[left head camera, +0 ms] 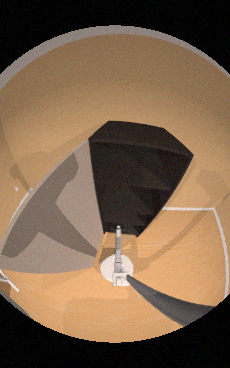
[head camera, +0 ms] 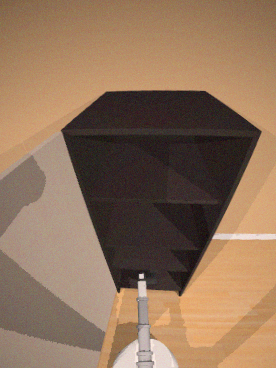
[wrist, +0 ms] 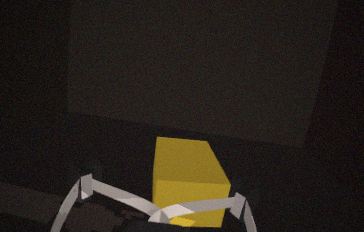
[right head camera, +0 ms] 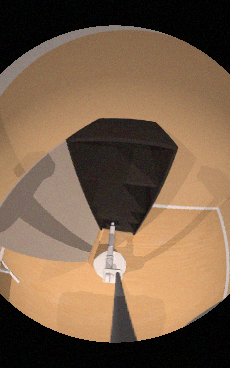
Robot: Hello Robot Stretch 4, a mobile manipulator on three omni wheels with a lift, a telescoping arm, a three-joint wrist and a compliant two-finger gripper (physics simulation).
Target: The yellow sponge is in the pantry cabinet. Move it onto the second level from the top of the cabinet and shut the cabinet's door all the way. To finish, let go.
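Places are measured from the robot's base along level axes (x right, y ahead, z up), in centimetres.
Pixels of known places: gripper, fingertip midpoint: (wrist: 164, 182).
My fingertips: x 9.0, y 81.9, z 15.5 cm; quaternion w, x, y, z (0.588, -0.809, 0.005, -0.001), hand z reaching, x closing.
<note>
Behind a point stands the place of what it marks.
The yellow sponge (wrist: 190, 172) {y 78.9, x 11.1, z 18.5 cm} stands on a dark cabinet surface in the wrist view, a block just ahead of and partly between my fingertips, nearer the right one. My gripper (wrist: 164, 182) {y 81.9, x 8.9, z 15.5 cm} is open, its fingers wide apart. The black pantry cabinet (head camera: 155, 112) {y 64.6, x 6.6, z 137.2 cm} (left head camera: 135, 134) {y 61.8, x 2.8, z 137.2 cm} (right head camera: 120, 131) {y 59.6, x 6.6, z 137.2 cm} stands upright with its front open. Its grey door (head camera: 65, 210) {y 41.7, x -21.8, z 117.3 cm} (left head camera: 75, 205) {y 31.2, x -24.1, z 115.8 cm} (right head camera: 55, 200) {y 30.9, x -24.2, z 115.5 cm} stands wide open on the left. In the head views my arm reaches into the cabinet's lowest part; the fingers and the sponge are hidden or too dark to tell there.
Several shelves cross the cabinet, with an upper shelf edge (head camera: 155, 201) {y 52.2, x 6.2, z 108.8 cm} showing clearly. The cabinet's side walls stand on both sides of the arm (head camera: 143, 312) {y 31.0, x 0.2, z 35.5 cm} (left head camera: 118, 247) {y 26.0, x 0.6, z 35.5 cm} (right head camera: 111, 245) {y 24.3, x 1.4, z 36.4 cm}. A white line (head camera: 245, 236) {y 96.2, x 111.3, z 3.2 cm} (left head camera: 187, 208) {y 92.3, x 150.6, z 3.2 cm} (right head camera: 185, 206) {y 94.2, x 139.8, z 4.5 cm} runs right of the cabinet.
</note>
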